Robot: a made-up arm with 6 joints.
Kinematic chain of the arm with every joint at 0, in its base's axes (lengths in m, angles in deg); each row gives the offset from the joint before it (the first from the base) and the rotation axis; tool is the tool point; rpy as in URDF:
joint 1: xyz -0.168 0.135 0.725 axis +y
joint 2: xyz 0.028 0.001 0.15 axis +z
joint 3: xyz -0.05 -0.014 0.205 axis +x
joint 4: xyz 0.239 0.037 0.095 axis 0.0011 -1 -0.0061
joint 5: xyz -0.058 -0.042 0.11 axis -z
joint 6: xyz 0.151 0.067 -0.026 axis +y
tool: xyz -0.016 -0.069 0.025 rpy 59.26 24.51 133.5
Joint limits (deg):
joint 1: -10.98..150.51
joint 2: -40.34..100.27
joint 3: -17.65..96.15
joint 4: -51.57..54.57
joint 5: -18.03..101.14
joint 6: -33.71..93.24
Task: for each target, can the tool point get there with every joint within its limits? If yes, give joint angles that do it. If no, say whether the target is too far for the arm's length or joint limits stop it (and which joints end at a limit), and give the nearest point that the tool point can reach.
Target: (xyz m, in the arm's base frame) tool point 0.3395 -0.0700 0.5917
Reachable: yes | joints 76.65 9.56 39.38 36.30 36.93 60.12
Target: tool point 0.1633 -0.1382 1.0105
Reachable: yes | joints 42.65 -20.48 27.98 25.55 78.97 67.85
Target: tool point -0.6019 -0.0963 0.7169
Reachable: no: joint limits stop it (at a limit: joint 1, joint 3, joint 4, joint 6) | nearest point -0.3385 -0.0308 0.4538 | short by 0.378 m
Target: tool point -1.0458 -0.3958 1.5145
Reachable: no: too far | nearest point -0.3032 -0.1280 1.2188 | short by 0.843 m
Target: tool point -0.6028 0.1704 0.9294
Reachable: no: joint limits stop it (at a limit: joint 1, joint 2, joint 5) | nearest point -0.2892 -0.0422 1.0051 | short by 0.386 m
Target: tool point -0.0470 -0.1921 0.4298
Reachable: yes | joints 127.71 -26.10 66.90 -36.40 65.16 72.10
